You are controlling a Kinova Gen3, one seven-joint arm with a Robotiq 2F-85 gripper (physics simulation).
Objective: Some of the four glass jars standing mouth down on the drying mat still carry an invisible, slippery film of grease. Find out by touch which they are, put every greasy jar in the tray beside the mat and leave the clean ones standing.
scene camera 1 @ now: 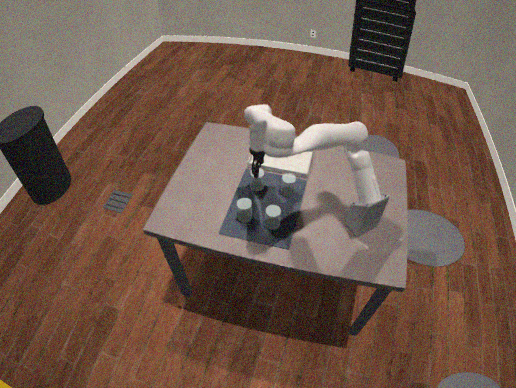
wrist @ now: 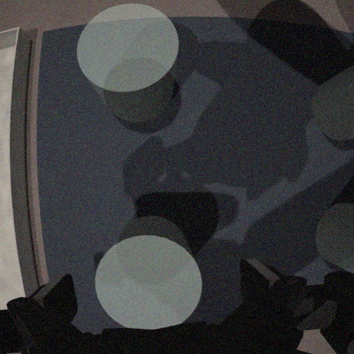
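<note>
Four pale glass jars stand mouth down on the dark blue mat. My gripper is open and empty, at or just above the top of the back-left jar, with a finger on either side in the wrist view. The back-right jar stands upright. The front-left jar and front-right jar stand nearer the front table edge and are cut off in the wrist view. No grease is visible.
The white tray lies along the mat's back edge, partly hidden by the arm in the scene view. The arm reaches over the table from its base on the right. Dark arm shadows cross the mat.
</note>
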